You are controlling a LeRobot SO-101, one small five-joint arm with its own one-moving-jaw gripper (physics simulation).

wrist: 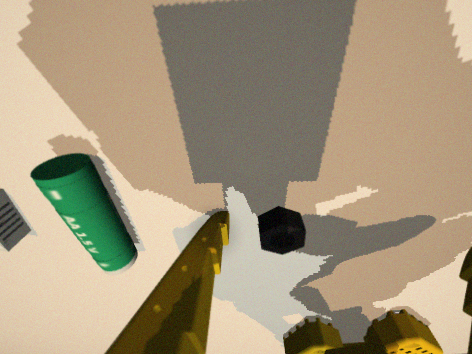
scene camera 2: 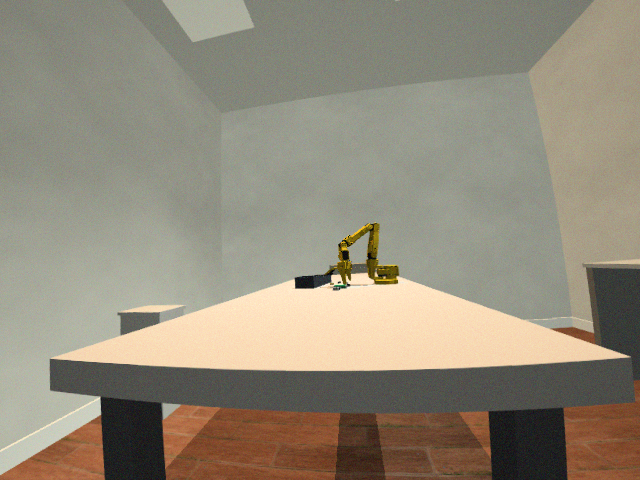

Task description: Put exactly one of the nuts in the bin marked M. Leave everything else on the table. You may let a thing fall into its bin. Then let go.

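Where they show: hand at its tool point: (wrist: 228, 223) (scene camera 2: 345, 285); arm's base at its link origin: (wrist: 351, 326) (scene camera 2: 381, 283).
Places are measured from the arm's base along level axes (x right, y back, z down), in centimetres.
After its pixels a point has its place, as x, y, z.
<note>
My gripper (scene camera 2: 347, 281) @[-4.9, -14.5, -0.5] (wrist: 345, 231) is open and low over the table. In the wrist view its fixed jaw comes in from the lower left, and most of the moving jaw is swung out past the right edge. A small black faceted nut (wrist: 281, 230) @[-3.1, -14.1, -0.8] lies a little right of the fixed jaw's tip, apart from it. Nothing is held. A dark open bin (scene camera 2: 305, 282) @[-4.9, -30.4, -2.5] stands left of the gripper in the scene view; its marking cannot be read and its inside is hidden. The bin does not show in the wrist view.
A green AA battery (wrist: 87, 215) @[-8.6, -16.9, -1.3] lies left of the fixed jaw, also small in the scene view (scene camera 2: 339, 285) @[-9.9, -16.5, -1.2]. A grey block with dark stripes (wrist: 11, 221) @[-13.3, -16.9, -0.4] is at the far left. Yellow ridged parts (wrist: 312, 337) @[-3.0, -2.6, -1.1] show at the bottom edge. The long table (scene camera 2: 341, 330) @[-61.2, -13.7, 0.0] extends towards the scene camera.
</note>
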